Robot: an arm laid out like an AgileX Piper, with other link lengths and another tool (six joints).
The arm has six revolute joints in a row. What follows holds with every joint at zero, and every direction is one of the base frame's.
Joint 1 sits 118.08 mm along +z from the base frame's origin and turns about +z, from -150 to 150 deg.
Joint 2 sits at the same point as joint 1 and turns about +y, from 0 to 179.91 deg.
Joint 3 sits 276.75 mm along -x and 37.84 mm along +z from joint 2 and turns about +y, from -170 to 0 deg.
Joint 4 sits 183.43 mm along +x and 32.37 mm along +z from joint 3 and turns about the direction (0.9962, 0, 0.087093), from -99.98 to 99.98 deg.
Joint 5 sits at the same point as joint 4 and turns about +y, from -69.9 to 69.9 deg.
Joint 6 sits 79.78 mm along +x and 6.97 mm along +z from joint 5 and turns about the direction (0.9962, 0, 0.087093), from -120 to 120 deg.
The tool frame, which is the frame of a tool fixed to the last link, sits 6.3 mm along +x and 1 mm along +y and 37.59 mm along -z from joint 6; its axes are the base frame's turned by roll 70.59, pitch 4.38 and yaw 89.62 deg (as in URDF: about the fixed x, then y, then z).
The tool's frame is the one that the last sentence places.
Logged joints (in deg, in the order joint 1, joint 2, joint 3, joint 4, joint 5, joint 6), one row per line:
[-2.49, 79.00, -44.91, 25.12, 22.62, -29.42]
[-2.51, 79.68, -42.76, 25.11, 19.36, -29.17]
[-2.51, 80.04, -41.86, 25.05, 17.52, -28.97]
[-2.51, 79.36, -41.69, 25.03, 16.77, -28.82]
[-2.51, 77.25, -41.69, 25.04, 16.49, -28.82]
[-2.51, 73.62, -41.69, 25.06, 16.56, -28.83]
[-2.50, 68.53, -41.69, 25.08, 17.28, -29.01]
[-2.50, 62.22, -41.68, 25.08, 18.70, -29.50]
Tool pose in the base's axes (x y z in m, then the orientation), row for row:
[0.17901, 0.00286, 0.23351, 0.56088, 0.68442, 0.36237, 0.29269]
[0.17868, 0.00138, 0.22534, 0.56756, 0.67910, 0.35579, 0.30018]
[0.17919, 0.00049, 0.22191, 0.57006, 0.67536, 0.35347, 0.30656]
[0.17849, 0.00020, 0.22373, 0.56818, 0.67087, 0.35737, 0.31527]
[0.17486, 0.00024, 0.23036, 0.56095, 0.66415, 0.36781, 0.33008]
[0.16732, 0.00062, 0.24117, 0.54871, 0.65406, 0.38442, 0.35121]
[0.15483, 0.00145, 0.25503, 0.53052, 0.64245, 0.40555, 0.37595]
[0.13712, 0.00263, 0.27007, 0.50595, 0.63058, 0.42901, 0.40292]
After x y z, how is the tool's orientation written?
As a quaternion, x y z w.
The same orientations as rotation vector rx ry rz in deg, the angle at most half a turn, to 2 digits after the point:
[85.62, 104.47, 55.31]
[86.31, 103.28, 54.11]
[86.42, 102.38, 53.58]
[85.76, 101.26, 53.94]
[84.06, 99.52, 55.12]
[81.39, 97.01, 57.02]
[77.77, 94.18, 59.45]
[73.23, 91.27, 62.10]

